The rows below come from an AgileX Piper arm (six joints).
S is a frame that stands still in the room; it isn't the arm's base.
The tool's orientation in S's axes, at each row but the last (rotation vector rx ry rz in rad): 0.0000 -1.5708 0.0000; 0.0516 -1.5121 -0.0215; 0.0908 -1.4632 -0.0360; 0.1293 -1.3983 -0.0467; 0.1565 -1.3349 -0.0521; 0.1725 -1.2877 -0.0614; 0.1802 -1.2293 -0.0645; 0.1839 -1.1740 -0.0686; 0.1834 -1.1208 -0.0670; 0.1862 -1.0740 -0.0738; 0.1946 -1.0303 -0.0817
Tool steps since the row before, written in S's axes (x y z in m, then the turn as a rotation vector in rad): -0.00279 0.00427 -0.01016 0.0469 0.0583 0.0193; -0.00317 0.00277 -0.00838 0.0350 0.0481 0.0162; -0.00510 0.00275 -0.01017 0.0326 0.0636 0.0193; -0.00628 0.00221 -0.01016 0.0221 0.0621 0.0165; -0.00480 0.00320 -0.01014 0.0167 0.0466 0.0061; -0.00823 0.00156 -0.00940 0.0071 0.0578 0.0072; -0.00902 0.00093 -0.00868 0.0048 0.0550 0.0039; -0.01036 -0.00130 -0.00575 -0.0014 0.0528 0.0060; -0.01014 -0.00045 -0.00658 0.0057 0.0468 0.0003; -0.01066 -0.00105 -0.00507 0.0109 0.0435 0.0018; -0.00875 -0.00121 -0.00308 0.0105 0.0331 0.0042
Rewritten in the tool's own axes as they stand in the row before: -0.01016 0.00427 0.00279 0.0193 0.0583 -0.0469; -0.00867 0.00243 0.00262 0.0160 0.0482 -0.0350; -0.01085 0.00205 0.00389 0.0176 0.0640 -0.0329; -0.01127 0.00126 0.00435 0.0132 0.0626 -0.0229; -0.01131 0.00196 0.00211 0.0039 0.0461 -0.0187; -0.01145 0.00043 0.00522 0.0006 0.0578 -0.0103; -0.01124 -0.00014 0.00559 -0.0028 0.0546 -0.0089; -0.00904 -0.00187 0.00754 -0.0030 0.0530 -0.0022; -0.01019 -0.00123 0.00640 -0.0041 0.0458 -0.0103; -0.00931 -0.00166 0.00714 0.0002 0.0427 -0.0138; -0.00690 -0.00159 0.00612 0.0037 0.0330 -0.0110
